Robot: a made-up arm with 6 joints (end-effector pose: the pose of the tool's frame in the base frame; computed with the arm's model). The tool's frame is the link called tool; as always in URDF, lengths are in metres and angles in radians.
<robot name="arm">
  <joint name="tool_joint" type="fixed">
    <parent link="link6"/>
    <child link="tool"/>
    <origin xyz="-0.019 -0.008 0.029" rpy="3.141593 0 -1.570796"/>
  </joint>
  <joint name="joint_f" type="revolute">
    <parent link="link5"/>
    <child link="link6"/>
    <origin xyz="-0.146 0.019 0.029" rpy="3.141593 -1.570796 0"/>
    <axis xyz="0 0 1"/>
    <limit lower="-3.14" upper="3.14"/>
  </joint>
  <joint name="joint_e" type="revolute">
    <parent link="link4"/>
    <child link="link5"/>
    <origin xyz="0.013 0.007 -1.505" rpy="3.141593 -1.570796 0"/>
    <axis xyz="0 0 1"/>
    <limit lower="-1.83" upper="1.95"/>
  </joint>
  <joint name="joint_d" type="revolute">
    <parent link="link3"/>
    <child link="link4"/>
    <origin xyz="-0.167 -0.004 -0.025" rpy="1.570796 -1.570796 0"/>
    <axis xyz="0 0 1"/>
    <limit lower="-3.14" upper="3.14"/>
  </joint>
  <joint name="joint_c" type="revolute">
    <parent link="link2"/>
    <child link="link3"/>
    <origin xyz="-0.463 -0.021 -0.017" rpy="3.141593 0 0"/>
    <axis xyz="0 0 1"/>
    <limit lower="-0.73" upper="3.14"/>
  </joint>
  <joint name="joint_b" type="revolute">
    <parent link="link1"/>
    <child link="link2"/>
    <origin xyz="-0.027 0.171 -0.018" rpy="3.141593 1.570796 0"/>
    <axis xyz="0 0 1"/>
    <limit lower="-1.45" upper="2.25"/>
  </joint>
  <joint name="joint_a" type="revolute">
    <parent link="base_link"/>
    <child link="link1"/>
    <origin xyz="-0.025 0.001 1.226" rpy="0 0 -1.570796"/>
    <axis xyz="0 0 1"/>
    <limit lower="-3" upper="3.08"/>
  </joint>
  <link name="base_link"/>
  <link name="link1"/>
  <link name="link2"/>
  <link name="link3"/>
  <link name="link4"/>
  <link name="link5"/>
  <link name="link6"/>
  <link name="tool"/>
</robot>
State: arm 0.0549 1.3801 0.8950 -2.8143 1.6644 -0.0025
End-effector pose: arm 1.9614 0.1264 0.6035 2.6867 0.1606 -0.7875
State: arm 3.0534 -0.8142 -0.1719 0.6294 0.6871 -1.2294
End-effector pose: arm -1.0034 0.0289 2.6935 0.5950 0.2794 -2.3802
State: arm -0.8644 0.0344 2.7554 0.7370 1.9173 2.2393
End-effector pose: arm -0.7942 1.0193 2.0027 -1.2727 2.1047 0.1067
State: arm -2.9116 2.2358 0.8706 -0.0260 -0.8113 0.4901
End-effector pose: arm -0.9023 -0.2133 -0.6045 2.7408 0.9947 0.9008
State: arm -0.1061 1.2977 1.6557 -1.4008 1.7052 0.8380
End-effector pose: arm 1.9489 -0.3070 1.9907 1.4848 0.1233 -0.6101
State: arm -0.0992 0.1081 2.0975 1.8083 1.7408 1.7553
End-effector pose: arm -0.5523 0.2267 2.9753 -0.1978 1.9023 1.5905
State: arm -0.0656 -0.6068 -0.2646 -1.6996 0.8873 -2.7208
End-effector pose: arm 1.3460 -0.1414 2.2232 -0.6313 1.7445 -2.0119
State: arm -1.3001 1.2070 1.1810 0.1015 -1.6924 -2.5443
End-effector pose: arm 0.5079 -2.0278 1.3785 -2.8798 1.0638 0.2592
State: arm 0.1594 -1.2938 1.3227 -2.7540 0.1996 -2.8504
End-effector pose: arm -1.7447 -0.1951 2.0593 0.4153 -0.7654 -0.4477
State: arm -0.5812 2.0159 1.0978 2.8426 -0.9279 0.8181
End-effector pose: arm 1.4486 -0.9239 -0.0628 1.7373 -0.1576 1.2862
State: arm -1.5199 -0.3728 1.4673 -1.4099 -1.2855 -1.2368
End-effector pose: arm 0.0846 0.5102 3.0896 0.6109 1.1411 0.8020
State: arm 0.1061 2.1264 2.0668 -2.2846 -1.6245 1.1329
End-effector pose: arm 1.9666 0.3573 1.0653 -0.5965 0.8480 2.0092
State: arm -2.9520 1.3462 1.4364 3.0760 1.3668 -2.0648
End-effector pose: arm -2.1100 -0.4876 1.4759 -2.4555 -1.7953 0.4503
